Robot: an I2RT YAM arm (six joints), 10 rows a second.
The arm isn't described. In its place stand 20 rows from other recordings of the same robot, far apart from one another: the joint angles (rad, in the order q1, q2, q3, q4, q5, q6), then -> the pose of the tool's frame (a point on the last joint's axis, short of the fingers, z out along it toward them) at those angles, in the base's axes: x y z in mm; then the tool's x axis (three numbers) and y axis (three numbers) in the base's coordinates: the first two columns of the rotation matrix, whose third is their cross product.
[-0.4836, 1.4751, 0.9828, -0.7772, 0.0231, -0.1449] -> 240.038 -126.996 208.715 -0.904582 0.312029 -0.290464 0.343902 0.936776 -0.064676
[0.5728, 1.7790, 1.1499, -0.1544, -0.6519, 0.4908] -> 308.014 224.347 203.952 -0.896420 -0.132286 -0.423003 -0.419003 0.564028 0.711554
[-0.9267, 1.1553, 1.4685, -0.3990, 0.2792, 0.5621] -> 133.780 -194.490 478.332 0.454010 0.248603 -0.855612 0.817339 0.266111 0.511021
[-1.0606, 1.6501, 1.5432, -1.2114, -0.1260, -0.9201] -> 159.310 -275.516 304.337 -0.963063 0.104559 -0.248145 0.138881 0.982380 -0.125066
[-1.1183, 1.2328, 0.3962, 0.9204, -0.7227, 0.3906] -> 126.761 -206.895 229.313 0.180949 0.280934 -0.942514 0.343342 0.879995 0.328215
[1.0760, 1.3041, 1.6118, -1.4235, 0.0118, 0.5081] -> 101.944 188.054 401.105 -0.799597 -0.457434 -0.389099 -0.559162 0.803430 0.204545
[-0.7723, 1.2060, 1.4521, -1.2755, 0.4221, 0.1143] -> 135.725 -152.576 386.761 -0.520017 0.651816 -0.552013 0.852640 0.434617 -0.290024
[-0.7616, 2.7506, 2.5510, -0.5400, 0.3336, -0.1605] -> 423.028 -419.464 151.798 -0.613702 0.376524 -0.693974 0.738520 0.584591 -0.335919
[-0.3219, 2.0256, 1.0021, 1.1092, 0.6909, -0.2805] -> 387.231 -153.055 181.356 -0.156206 -0.172807 -0.972490 0.835510 0.502008 -0.223408
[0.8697, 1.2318, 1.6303, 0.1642, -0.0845, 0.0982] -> 144.339 175.643 571.244 0.263296 0.463350 -0.846157 -0.837305 0.545405 0.038118
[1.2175, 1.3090, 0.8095, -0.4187, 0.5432, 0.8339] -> 106.848 236.563 220.817 -0.699110 -0.063497 -0.712189 -0.263183 0.948972 0.173741
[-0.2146, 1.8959, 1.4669, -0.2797, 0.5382, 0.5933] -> 417.684 -109.713 248.268 -0.212417 0.537630 -0.815986 0.822399 0.549359 0.147870
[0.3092, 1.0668, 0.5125, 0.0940, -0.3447, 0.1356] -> 214.212 81.058 218.981 -0.496969 -0.025188 -0.867403 -0.512304 0.815309 0.269844
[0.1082, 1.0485, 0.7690, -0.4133, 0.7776, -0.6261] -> 218.231 -1.417 268.921 -0.783911 -0.505183 -0.360933 0.000442 0.580877 -0.813991
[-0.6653, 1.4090, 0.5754, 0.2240, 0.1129, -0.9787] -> 214.865 -173.688 170.379 -0.820640 -0.404093 -0.404052 0.009118 0.697722 -0.716310
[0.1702, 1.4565, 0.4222, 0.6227, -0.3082, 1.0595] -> 259.930 55.630 152.691 -0.572641 0.744786 -0.342602 0.130829 0.495573 0.858657
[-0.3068, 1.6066, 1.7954, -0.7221, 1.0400, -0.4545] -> 313.018 -131.370 435.466 -0.813364 0.024553 -0.581237 0.560695 0.299478 -0.771968
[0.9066, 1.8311, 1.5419, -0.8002, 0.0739, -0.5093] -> 242.836 305.931 259.188 -0.104434 -0.922199 -0.372347 -0.933595 0.219943 -0.282888
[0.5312, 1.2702, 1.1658, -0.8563, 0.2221, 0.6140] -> 223.009 121.930 310.695 -0.799575 0.182035 -0.572314 0.092200 0.978867 0.182535
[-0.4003, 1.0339, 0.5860, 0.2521, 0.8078, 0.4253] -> 200.414 -112.744 269.152 0.217295 0.217669 -0.951527 0.913993 0.296811 0.276622
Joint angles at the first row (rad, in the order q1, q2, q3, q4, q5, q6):
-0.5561, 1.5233, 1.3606, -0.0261, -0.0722, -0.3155
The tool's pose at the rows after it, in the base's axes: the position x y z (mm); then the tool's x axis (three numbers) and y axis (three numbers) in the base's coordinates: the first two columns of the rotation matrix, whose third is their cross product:
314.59 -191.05 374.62 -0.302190 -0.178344 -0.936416 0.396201 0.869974 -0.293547
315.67 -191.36 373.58 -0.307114 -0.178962 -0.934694 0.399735 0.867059 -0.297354
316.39 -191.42 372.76 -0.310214 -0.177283 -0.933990 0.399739 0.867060 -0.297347
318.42 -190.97 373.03 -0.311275 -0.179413 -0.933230 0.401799 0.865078 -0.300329
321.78 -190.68 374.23 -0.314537 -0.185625 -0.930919 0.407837 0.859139 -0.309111
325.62 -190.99 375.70 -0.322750 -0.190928 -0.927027 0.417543 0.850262 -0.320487
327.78 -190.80 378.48 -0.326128 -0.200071 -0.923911 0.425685 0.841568 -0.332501
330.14 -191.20 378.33 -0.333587 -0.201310 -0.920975 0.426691 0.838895 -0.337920
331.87 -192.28 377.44 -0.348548 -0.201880 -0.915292 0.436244 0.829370 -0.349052
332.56 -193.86 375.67 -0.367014 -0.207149 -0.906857 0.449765 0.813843 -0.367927
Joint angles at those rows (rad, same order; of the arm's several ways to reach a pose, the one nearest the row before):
-0.5519, 1.5292, 1.3622, -0.0269, -0.0631, -0.3162
-0.5503, 1.5332, 1.3630, -0.0261, -0.0554, -0.3190
-0.5492, 1.5358, 1.3637, -0.0276, -0.0532, -0.3190
-0.5446, 1.5414, 1.3697, -0.0270, -0.0455, -0.3205
-0.5377, 1.5517, 1.3833, -0.0275, -0.0295, -0.3264
-0.5312, 1.5652, 1.4026, -0.0333, -0.0073, -0.3343
-0.5262, 1.5721, 1.4182, -0.0365, 0.0099, -0.3435
-0.5233, 1.5811, 1.4287, -0.0428, 0.0180, -0.3481
-0.5216, 1.5895, 1.4368, -0.0498, 0.0384, -0.3565
-0.5218, 1.5949, 1.4373, -0.0498, 0.0649, -0.3718

